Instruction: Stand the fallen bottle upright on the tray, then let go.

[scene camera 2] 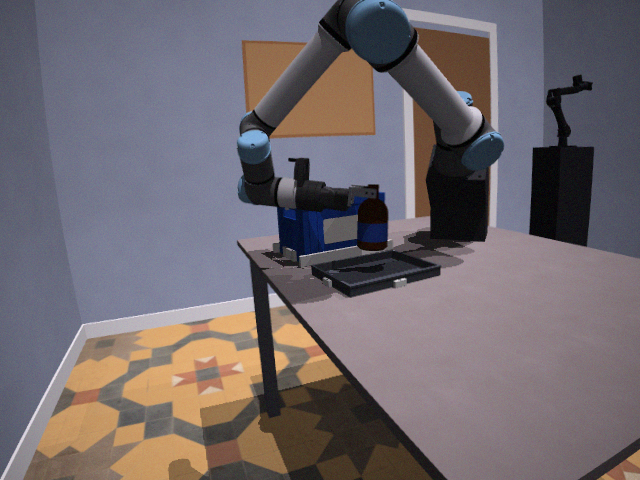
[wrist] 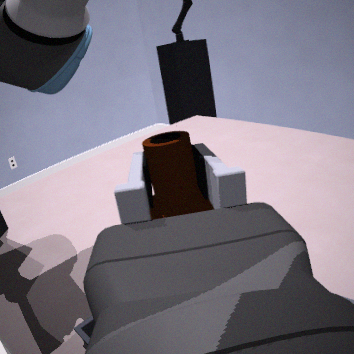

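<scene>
The brown bottle with a blue label hangs upright in the air, its base a little above the tray. My gripper is shut on the bottle's neck, one finger on each side, and reaches in level from the left in the scene view. The dark tray lies flat on the table below the bottle, which is apart from it. A shadow lies on the tray floor. In the wrist view the bottle's mouth shows at the top, and its body is hidden by the gripper's housing.
A blue crate stands behind the tray, under and behind my wrist, with a pale rail along its front. Small light blocks sit at the tray's edges. The table's edge runs along the left.
</scene>
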